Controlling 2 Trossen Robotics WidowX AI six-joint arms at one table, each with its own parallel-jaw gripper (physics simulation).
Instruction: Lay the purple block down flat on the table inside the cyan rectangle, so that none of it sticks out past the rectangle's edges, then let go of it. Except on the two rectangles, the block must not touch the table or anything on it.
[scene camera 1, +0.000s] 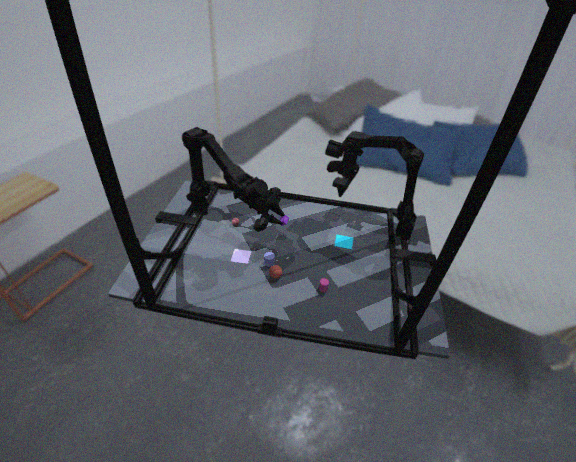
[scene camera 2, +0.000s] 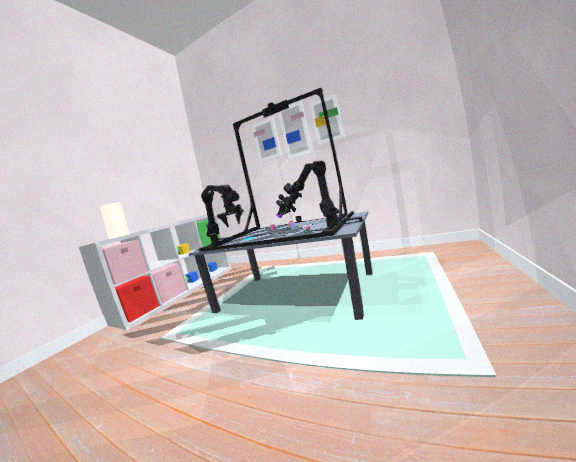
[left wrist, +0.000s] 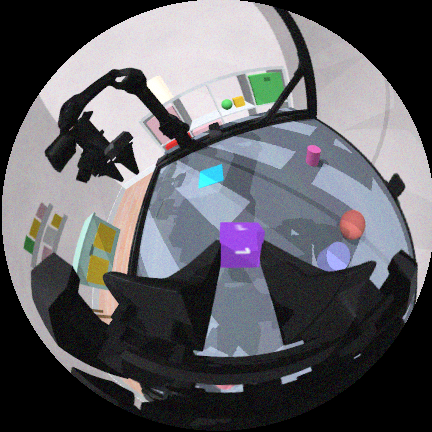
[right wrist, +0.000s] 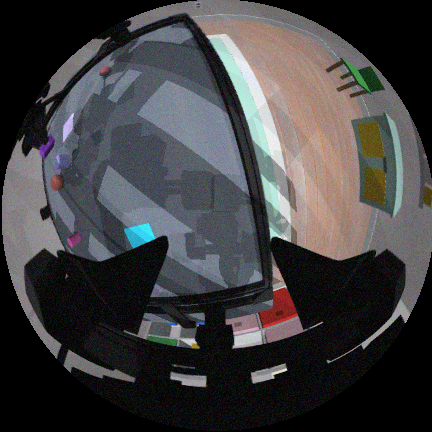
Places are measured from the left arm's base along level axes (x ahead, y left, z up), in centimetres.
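Pixels of known places: left gripper, fingertip midpoint: (scene camera 1: 283, 220) (scene camera 2: 279, 215) (left wrist: 239, 244); right gripper, fingertip midpoint: (scene camera 1: 343, 191) (scene camera 2: 233, 225) (left wrist: 129, 177) (right wrist: 220, 241); left arm's base at its link origin: (scene camera 1: 199, 208) (scene camera 2: 333, 224); right arm's base at its link origin: (scene camera 1: 403, 233) (scene camera 2: 215, 242) (left wrist: 186, 144) (right wrist: 214, 308).
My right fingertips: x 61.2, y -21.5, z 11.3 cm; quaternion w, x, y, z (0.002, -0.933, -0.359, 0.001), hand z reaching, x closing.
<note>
For each thing: its top centre in the pictures, then the offset to it from my right fingertips. "pt": a spot on its surface instead.
- purple block at its top centre: (left wrist: 231, 235) (scene camera 1: 283, 216) (scene camera 2: 278, 212) dy -9.9, dx -32.2, dz +1.5 cm
- cyan rectangle at a spot on its surface: (right wrist: 140, 235) (left wrist: 208, 178) (scene camera 1: 341, 240) (scene camera 2: 250, 238) pt dy -16.5, dx -7.4, dz -13.1 cm
- lilac rectangle at a spot on its surface: (scene camera 1: 241, 256) (right wrist: 66, 127) pt dy -12.3, dx -50.6, dz -13.1 cm
- blue-violet cylinder at its top centre: (left wrist: 338, 255) (right wrist: 56, 161) (scene camera 1: 269, 255) dy -19.0, dx -41.1, dz -9.1 cm
- red ball at its top centre: (left wrist: 359, 217) (scene camera 1: 275, 267) (right wrist: 50, 183) dy -26.1, dx -41.0, dz -8.2 cm
- smaller reddish ball at its top centre: (scene camera 1: 235, 218) dy +7.6, dx -47.8, dz -9.9 cm
- magenta cylinder at its top centre: (left wrist: 313, 148) (scene camera 1: 324, 281) (right wrist: 69, 242) dy -37.7, dx -26.2, dz -9.1 cm
The purple block (scene camera 1: 284, 220) (scene camera 2: 279, 215) (left wrist: 240, 245) (right wrist: 47, 146) is held between the fingertips of my left gripper (scene camera 1: 281, 220) (scene camera 2: 280, 213) (left wrist: 239, 244), which is shut on it. The block hangs above the table, apart from it, and is left of the cyan rectangle in scene camera 1. The cyan rectangle (scene camera 1: 344, 241) (scene camera 2: 249, 238) (left wrist: 211, 176) (right wrist: 140, 235) lies bare on the table; a finger hides part of its edge in the right wrist view. My right gripper (scene camera 1: 341, 187) (scene camera 2: 230, 221) (left wrist: 129, 177) (right wrist: 220, 241) is open and empty, high above the table near the far right.
A lilac rectangle (scene camera 1: 241, 256) (right wrist: 68, 127) lies at the left of scene camera 1. Near it are a blue-violet cylinder (scene camera 1: 269, 258) (left wrist: 334, 256), a red ball (scene camera 1: 275, 272) (left wrist: 352, 224) and a smaller reddish ball (scene camera 1: 235, 221) (right wrist: 104, 71). A magenta cylinder (scene camera 1: 324, 285) (left wrist: 313, 155) stands nearer the front.
</note>
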